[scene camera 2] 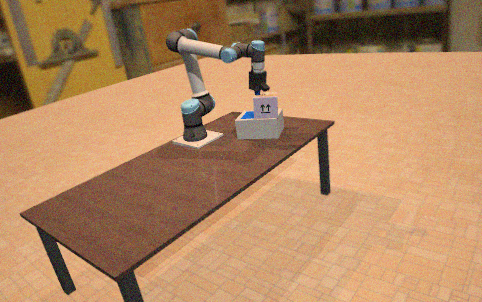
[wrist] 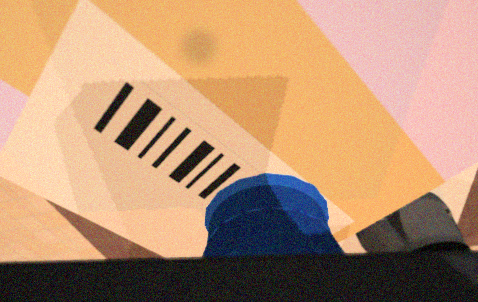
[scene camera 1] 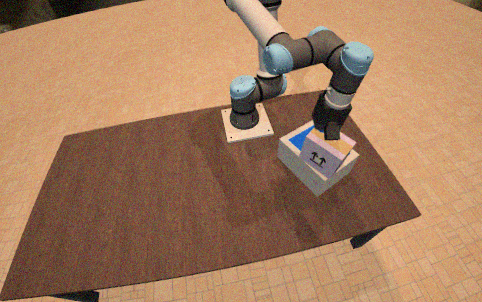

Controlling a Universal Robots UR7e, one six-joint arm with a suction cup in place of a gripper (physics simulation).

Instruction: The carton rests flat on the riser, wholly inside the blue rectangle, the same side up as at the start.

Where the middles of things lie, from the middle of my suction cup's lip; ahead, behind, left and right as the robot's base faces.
The carton (scene camera 1: 326, 156) lies 8 cm below my suction cup, 4 cm ahead of it and 2 cm to the left of it. From my suction cup the other things lie so: grey riser (scene camera 1: 290, 145) (20 cm below, 4 cm behind, 2 cm to the left).
